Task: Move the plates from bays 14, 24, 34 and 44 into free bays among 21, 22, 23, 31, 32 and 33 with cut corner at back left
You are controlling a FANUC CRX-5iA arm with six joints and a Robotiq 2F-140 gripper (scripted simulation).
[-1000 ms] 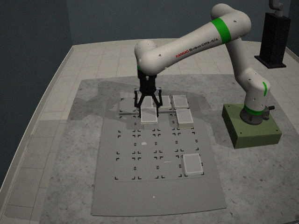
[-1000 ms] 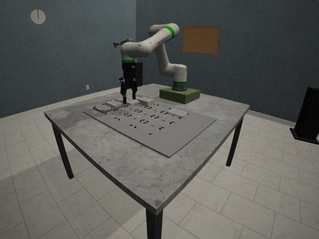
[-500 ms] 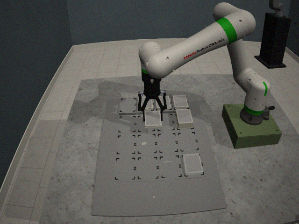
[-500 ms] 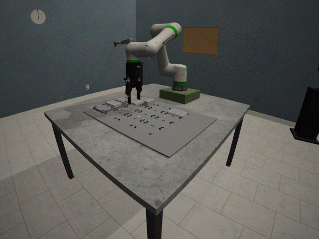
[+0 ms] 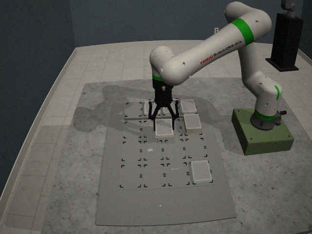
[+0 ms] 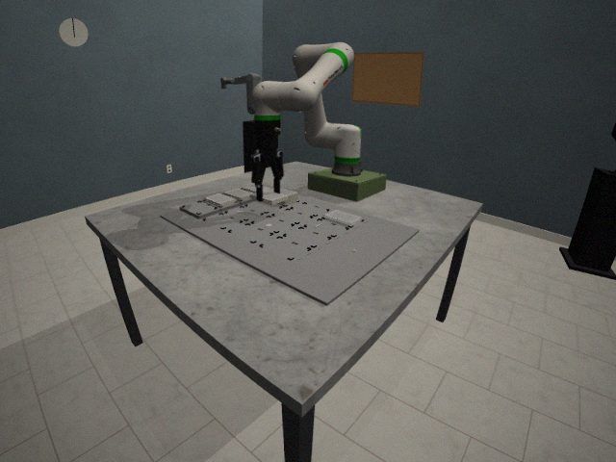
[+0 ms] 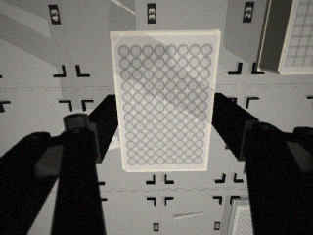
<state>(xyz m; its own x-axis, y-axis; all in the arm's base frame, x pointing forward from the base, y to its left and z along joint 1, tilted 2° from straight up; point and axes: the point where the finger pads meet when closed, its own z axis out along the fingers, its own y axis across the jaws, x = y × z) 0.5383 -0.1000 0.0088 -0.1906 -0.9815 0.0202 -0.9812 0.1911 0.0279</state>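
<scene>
Right now the white pointed piece is 22 cm to the left of my hand and 9 cm below it. From my hand the other things lie so: sealed deep-well block: 17 cm behind, 8 cm below, 5 cm to the right.
</scene>
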